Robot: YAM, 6 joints.
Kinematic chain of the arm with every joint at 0, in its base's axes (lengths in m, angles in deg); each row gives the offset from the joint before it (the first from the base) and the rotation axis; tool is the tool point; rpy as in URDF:
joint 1: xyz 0 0 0.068 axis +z
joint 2: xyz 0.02 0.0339 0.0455 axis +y
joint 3: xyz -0.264 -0.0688 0 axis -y
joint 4: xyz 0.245 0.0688 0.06 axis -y
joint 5: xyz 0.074 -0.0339 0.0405 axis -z
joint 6: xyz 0.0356 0 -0.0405 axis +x
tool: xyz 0 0 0 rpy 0 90 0
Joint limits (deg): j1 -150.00..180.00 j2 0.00..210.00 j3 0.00..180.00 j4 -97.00..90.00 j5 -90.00..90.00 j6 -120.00..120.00
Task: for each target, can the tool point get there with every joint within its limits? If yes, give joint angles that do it. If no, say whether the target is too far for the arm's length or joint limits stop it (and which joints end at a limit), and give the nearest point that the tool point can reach.
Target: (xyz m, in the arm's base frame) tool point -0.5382 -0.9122 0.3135
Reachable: no: too far | nearest point -0.3225 -0.5465 0.2318 | short by 0.432 m
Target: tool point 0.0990 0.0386 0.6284
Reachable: yes | joints 35.00 72.79 134.35 -50.71 44.92 90.81
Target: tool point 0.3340 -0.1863 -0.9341
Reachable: no: too far | nearest point 0.2628 -0.1466 -0.3765 | short by 0.563 m
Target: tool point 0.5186 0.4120 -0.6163
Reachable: no: too far | nearest point 0.3559 0.2827 -0.3160 | short by 0.365 m
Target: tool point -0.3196 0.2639 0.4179
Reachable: yes | joints 141.14 97.78 89.46 18.29 8.06 89.59
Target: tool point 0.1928 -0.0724 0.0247
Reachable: yes | joints -11.36 124.39 40.74 -43.37 67.93 80.82
